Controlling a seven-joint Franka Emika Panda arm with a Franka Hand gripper.
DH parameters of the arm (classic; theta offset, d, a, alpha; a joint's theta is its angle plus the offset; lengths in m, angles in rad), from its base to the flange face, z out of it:
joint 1: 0 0.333 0 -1.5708
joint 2: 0 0 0 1.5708
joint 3: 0 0.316 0.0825 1.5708
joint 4: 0 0 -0.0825 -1.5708
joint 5: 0 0.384 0 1.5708
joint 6: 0 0 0.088 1.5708
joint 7: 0 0.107 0 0
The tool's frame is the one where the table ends.
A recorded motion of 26 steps. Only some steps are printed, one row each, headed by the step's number.
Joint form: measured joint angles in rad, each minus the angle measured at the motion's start. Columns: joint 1, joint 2, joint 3, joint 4, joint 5, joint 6, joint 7.
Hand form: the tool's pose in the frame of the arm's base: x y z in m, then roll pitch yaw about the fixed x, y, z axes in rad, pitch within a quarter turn. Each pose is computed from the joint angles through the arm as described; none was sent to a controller.
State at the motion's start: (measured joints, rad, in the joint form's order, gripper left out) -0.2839 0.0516 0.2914 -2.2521 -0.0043 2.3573 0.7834
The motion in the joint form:
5: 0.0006 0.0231 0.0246 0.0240 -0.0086 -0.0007 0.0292
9: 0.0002 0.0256 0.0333 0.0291 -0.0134 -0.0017 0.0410
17: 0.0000 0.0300 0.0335 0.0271 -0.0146 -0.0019 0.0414
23: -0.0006 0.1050 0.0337 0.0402 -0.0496 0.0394 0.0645
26: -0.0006 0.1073 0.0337 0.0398 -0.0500 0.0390 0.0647
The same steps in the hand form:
5: 0.5399 0.0167 0.3465 -3.0904 -0.0298 -0.7733
9: 0.5412 0.0211 0.3475 -3.0901 -0.0321 -0.7737
17: 0.5407 0.0211 0.3444 -3.0943 -0.0274 -0.7731
23: 0.5488 0.0207 0.3150 -3.1056 -0.0159 -0.7732
26: 0.5485 0.0207 0.3136 -3.1075 -0.0135 -0.7731

